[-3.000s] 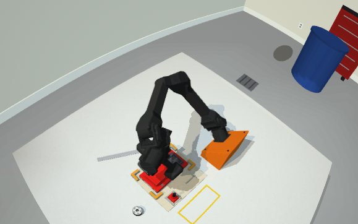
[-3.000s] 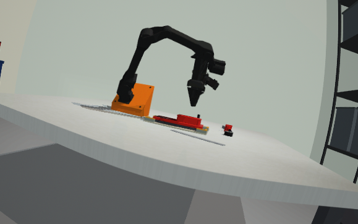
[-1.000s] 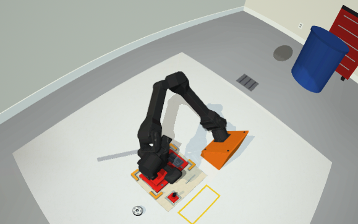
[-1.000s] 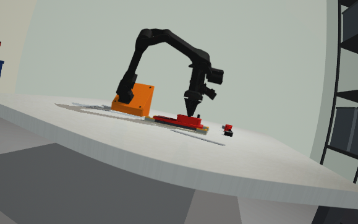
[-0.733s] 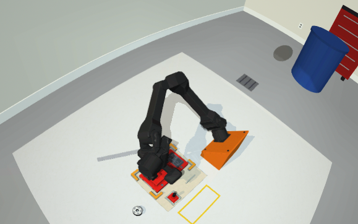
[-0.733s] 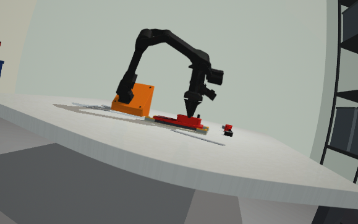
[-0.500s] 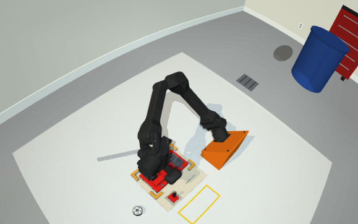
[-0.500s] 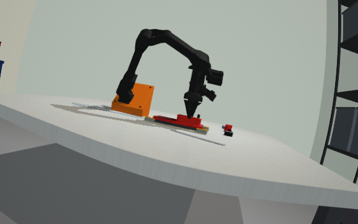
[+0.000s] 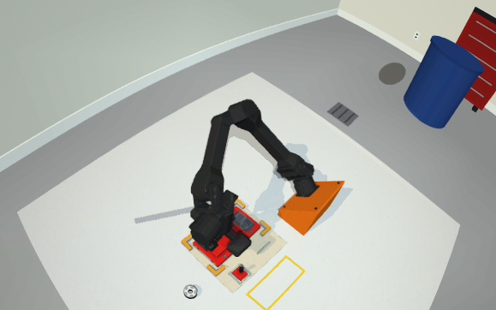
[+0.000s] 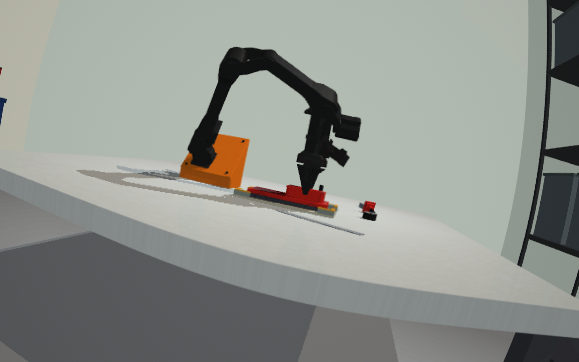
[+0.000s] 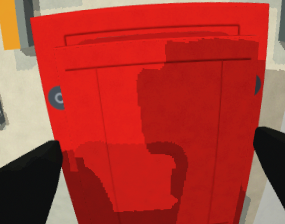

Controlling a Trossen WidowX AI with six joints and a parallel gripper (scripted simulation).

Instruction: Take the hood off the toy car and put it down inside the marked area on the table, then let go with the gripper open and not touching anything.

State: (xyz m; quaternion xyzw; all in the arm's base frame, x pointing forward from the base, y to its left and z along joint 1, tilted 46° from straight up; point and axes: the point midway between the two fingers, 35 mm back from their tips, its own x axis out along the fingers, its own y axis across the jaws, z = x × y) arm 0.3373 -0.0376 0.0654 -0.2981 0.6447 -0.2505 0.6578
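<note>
My gripper tip is right at the red hood. Round my gripper tip: grey ruler: 60 mm ahead, 190 mm to the right, 40 mm below.
</note>
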